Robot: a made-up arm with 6 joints. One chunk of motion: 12 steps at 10 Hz.
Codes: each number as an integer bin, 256 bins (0 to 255) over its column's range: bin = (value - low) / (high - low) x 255, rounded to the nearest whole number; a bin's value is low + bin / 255 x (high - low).
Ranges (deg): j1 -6.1..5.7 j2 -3.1..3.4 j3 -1..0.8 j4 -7.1..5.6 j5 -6..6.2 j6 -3.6..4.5
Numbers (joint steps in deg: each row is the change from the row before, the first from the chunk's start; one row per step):
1: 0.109 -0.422 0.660 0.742 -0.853 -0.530
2: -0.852 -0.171 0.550 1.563 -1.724 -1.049
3: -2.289 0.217 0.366 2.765 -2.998 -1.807
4: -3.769 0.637 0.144 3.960 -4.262 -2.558
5: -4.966 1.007 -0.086 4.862 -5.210 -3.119
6: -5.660 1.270 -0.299 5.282 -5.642 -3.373
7: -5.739 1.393 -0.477 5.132 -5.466 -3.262
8: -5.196 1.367 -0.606 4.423 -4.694 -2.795
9: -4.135 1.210 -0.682 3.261 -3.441 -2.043
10: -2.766 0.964 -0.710 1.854 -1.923 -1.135
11: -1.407 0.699 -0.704 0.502 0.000 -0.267
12: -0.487 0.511 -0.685 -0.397 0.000 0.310
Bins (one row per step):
1: 134 105 235 157 108 97
2: 113 115 220 174 89 80
3: 82 130 194 198 63 56
4: 50 147 162 222 36 33
5: 25 161 129 240 17 15
6: 10 171 99 249 7 7
7: 8 176 74 246 11 11
8: 20 175 56 231 27 25
9: 42 169 45 208 53 49
10: 72 159 41 180 85 78
11: 101 149 42 153 125 105
12: 121 142 45 135 125 123

